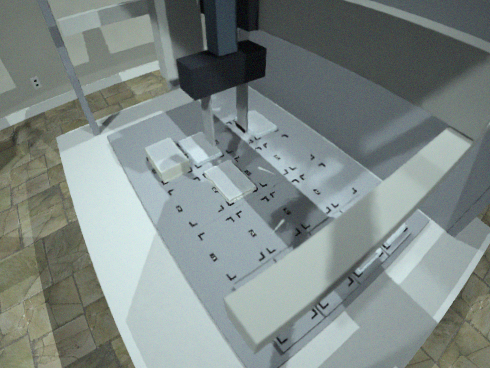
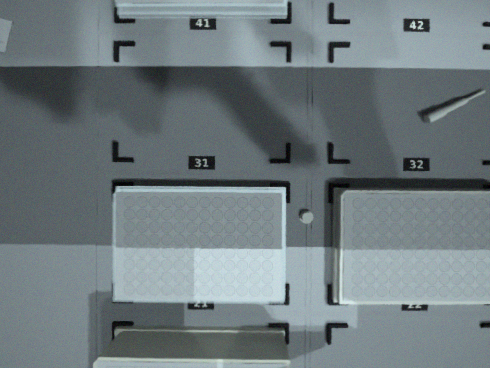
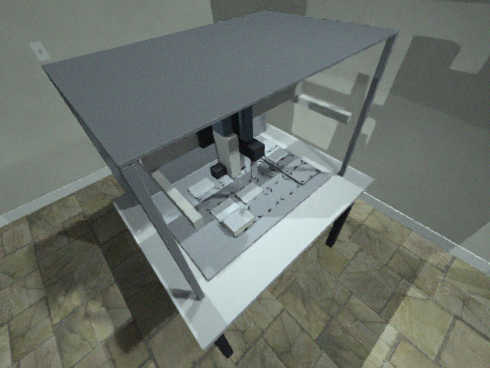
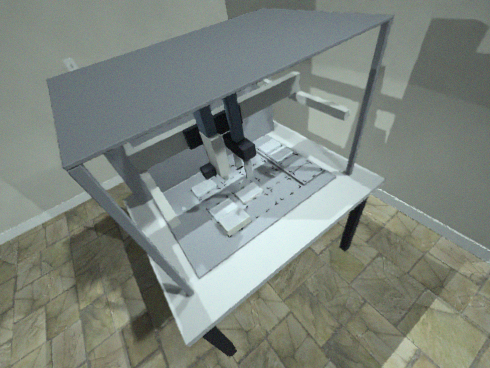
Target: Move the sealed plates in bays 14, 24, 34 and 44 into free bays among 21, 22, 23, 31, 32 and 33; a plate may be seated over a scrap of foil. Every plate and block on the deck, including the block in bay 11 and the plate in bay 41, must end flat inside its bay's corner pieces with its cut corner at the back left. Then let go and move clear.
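Pixels of known places: gripper, fingertip midpoint: (image 1: pixel 226 135) (image 3: pixel 248 172) (image 4: pixel 244 172); robot's base, origin of the base link: (image 1: pixel 147 158) (image 3: pixel 234 237) (image 4: pixel 229 236).
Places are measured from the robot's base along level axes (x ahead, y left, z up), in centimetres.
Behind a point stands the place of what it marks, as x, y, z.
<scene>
My gripper (image 1: pixel 225 136) @(22.8, 15.0, 16.0) is open and empty, its two jaws hanging over the deck behind the plate in bay 21. The plate in bay 21 (image 1: pixel 200 148) @(7.5, 14.8, 1.4) (image 2: pixel 200 245) @(6.6, 15.1, 1.4) and the plate in bay 22 (image 1: pixel 231 181) @(24.0, 14.9, 1.4) (image 2: pixel 415 245) @(22.0, 15.2, 1.4) look flat; a strip of the latter's left side shows. The block in bay 11 (image 1: pixel 167 159) @(8.9, 3.8, 4.2) (image 2: pixel 192 346) @(6.2, 8.4, 2.7) is tall. The plate in bay 41 (image 1: pixel 261 124) @(8.8, 37.0, 1.4) (image 2: pixel 200 9) @(6.4, 32.3, 1.0) lies at the back left. Plates in bay 34 (image 1: pixel 369 261) @(61.5, 25.1, 2.9) and bay 44 (image 1: pixel 397 237) @(61.9, 36.0, 2.0) are partly hidden by the beam. Cut corners are too unclear to judge.
A pale beam (image 1: pixel 345 235) @(61.9, -0.2, 40.0) crosses above the deck's right part. A pipette tip (image 2: pixel 450 106) @(25.1, 25.4, 0.5) lies behind bay 32's label, a small round piece (image 2: pixel 306 216) @(14.3, 17.1, 0.4) stands between bays 21 and 22, and a pale scrap (image 2: pixel 5 35) @(-8.9, 30.8, 0.1) lies at the left. The pipetting stage (image 3: pixel 227 152) is beside my gripper.
</scene>
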